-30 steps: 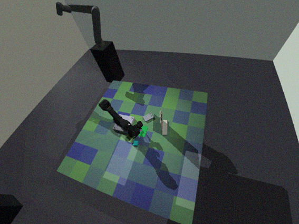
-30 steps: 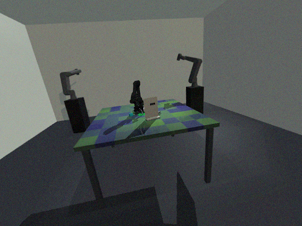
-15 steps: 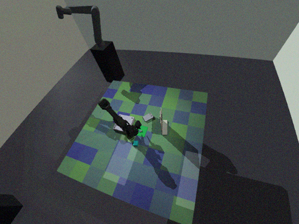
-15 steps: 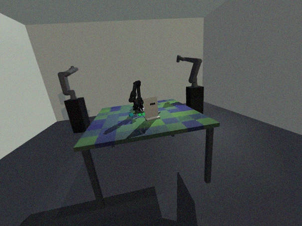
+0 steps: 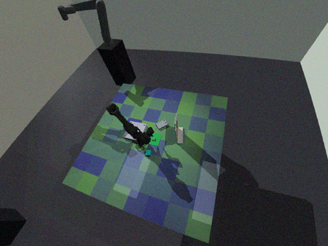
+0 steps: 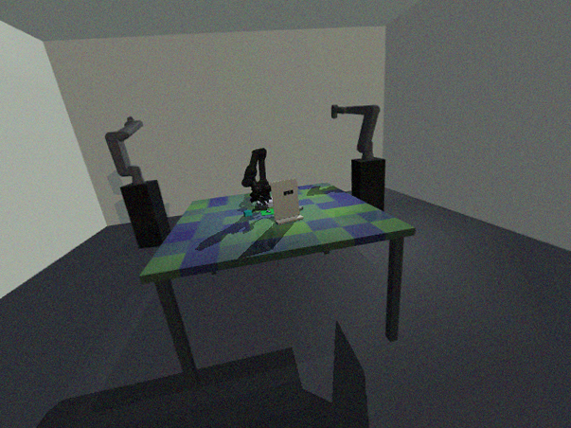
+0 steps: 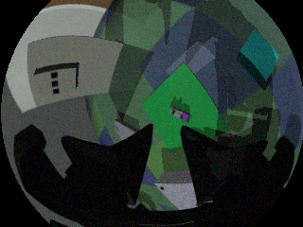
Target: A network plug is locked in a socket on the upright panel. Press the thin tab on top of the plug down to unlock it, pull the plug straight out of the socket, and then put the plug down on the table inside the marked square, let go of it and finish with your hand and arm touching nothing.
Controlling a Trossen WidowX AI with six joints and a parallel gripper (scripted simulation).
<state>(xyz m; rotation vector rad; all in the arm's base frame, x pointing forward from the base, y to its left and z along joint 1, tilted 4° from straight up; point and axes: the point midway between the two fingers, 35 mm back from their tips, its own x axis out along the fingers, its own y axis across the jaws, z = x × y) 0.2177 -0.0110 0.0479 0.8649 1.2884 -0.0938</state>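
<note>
Right now the network plug is 50 mm below my gripper tip, 10 mm to the left of it and 10 mm ahead of it. From my gripper tip the other things lie so: teal block: 140 mm to the right, 40 mm below, 20 mm ahead; then flat grey block: 180 mm to the left, 50 mm below, 10 mm ahead; then bright green marked square: 60 mm below, 10 mm to the left.
</note>
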